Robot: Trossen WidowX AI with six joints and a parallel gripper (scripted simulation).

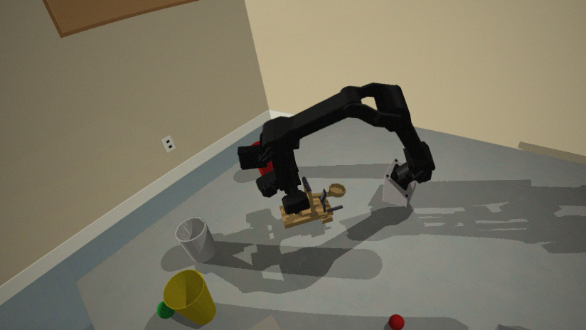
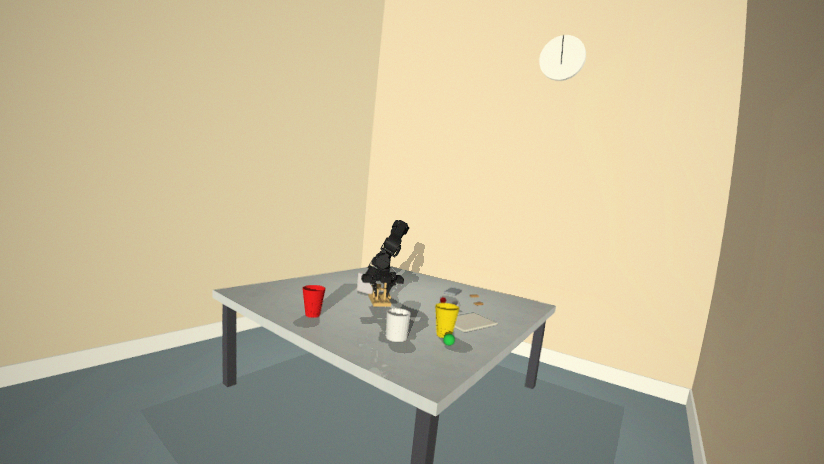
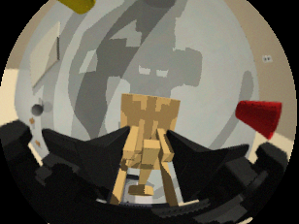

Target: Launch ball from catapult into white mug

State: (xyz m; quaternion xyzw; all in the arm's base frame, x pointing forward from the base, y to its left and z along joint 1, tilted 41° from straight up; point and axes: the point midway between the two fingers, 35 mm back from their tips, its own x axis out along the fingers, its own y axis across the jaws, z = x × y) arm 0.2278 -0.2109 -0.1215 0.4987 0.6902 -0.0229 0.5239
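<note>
My gripper tip is 170 mm short of the small red ball, 340 mm to the right of it and 50 mm above it. The rest, counted from my gripper tip: red cup 180 mm behind, 250 mm to the right, 40 mm below; then white mug 210 mm ahead, 210 mm to the right, 40 mm below; then yellow cup 350 mm ahead, 60 mm to the right, 40 mm below.
</note>
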